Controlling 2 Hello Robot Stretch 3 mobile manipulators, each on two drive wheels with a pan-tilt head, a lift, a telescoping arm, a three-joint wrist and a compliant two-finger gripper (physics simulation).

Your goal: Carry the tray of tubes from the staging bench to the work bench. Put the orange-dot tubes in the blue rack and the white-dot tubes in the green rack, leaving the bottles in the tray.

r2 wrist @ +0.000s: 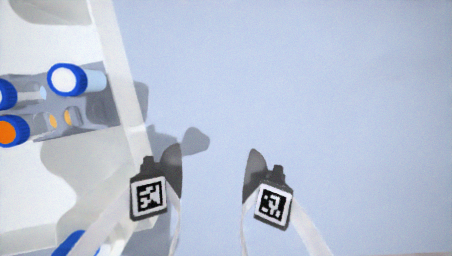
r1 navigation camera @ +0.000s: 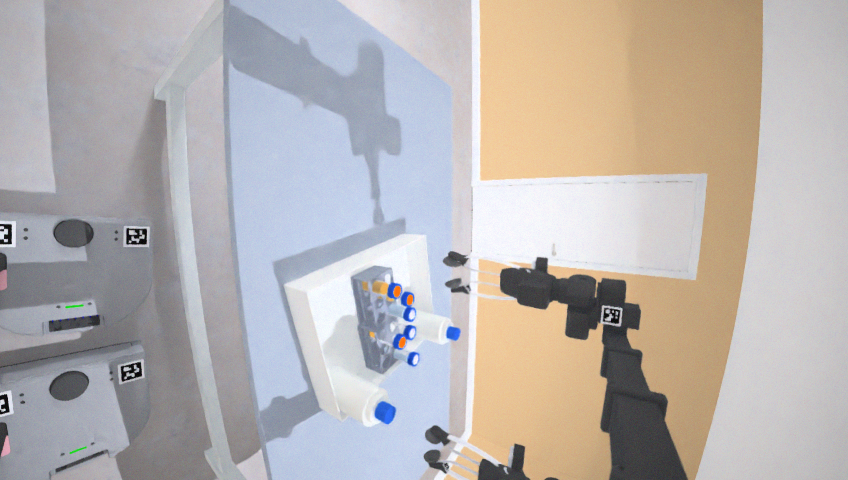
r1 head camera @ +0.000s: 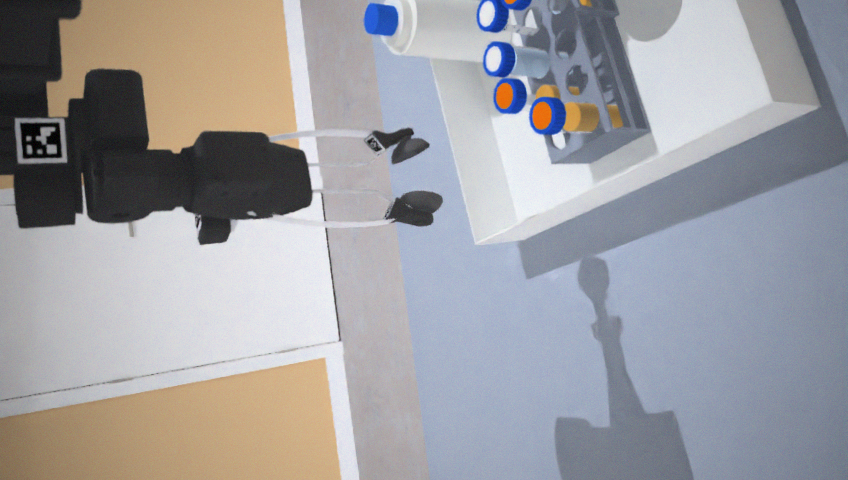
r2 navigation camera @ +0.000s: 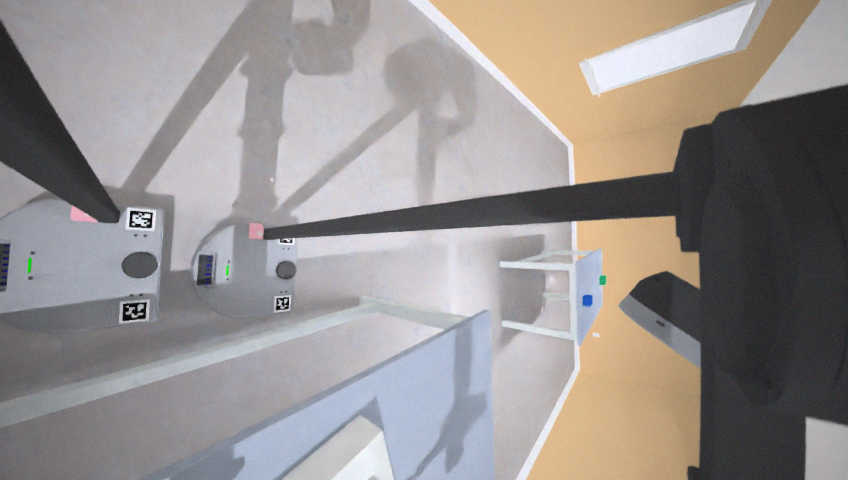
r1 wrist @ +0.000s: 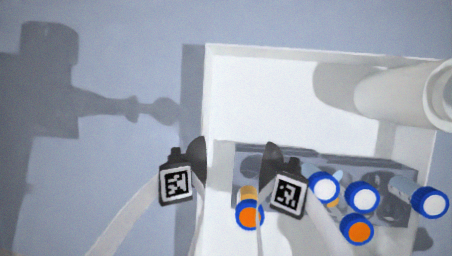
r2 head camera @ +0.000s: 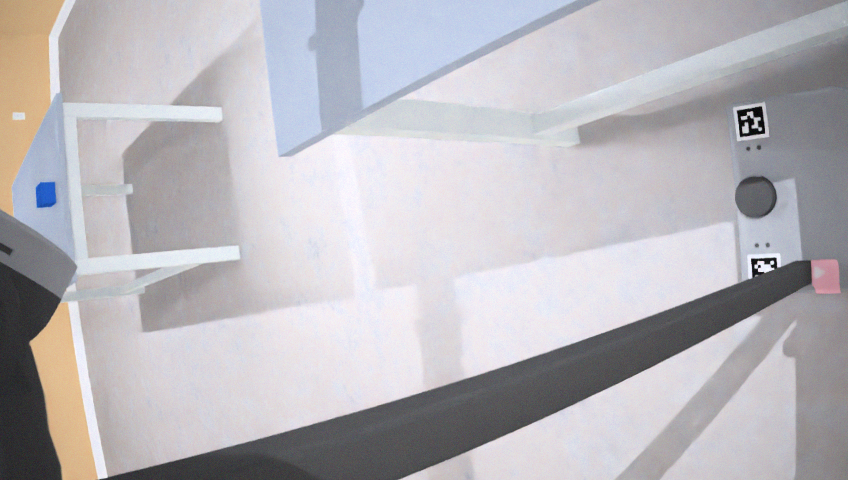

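Note:
The white tray (r1 head camera: pixel 595 193) (r1 navigation camera: pixel 311 333) (r1 wrist: pixel 270 100) (r2 wrist: pixel 120 75) sits on the light blue staging bench (r1 head camera: pixel 476 356) (r1 navigation camera: pixel 273 160) (r2 wrist: pixel 325 75). It holds a grey tube holder (r1 navigation camera: pixel 374 359), orange-dot tubes (r1 head camera: pixel 546 115) (r1 wrist: pixel 358 231), white-dot tubes (r1 head camera: pixel 498 59) (r1 wrist: pixel 324 187) and two white bottles (r1 head camera: pixel 452 26) (r1 navigation camera: pixel 357 401). The r1 gripper (r1 head camera: pixel 416 176) (r1 navigation camera: pixel 456 272) (r1 wrist: pixel 234 162) is open and empty above the tray's edge in its wrist view. The r2 gripper (r1 navigation camera: pixel 436 446) (r2 wrist: pixel 212 172) is open and empty beside the tray's opposite end.
A distant blue-topped bench (r2 navigation camera: pixel 589 321) bears a small blue block (r2 head camera: pixel 45 195) (r2 navigation camera: pixel 587 300) and a green block (r2 navigation camera: pixel 602 280), seemingly the racks. Two robot bases (r2 navigation camera: pixel 71 261) (r2 navigation camera: pixel 246 285) stand beside the staging bench. A wall rises beyond the staging bench.

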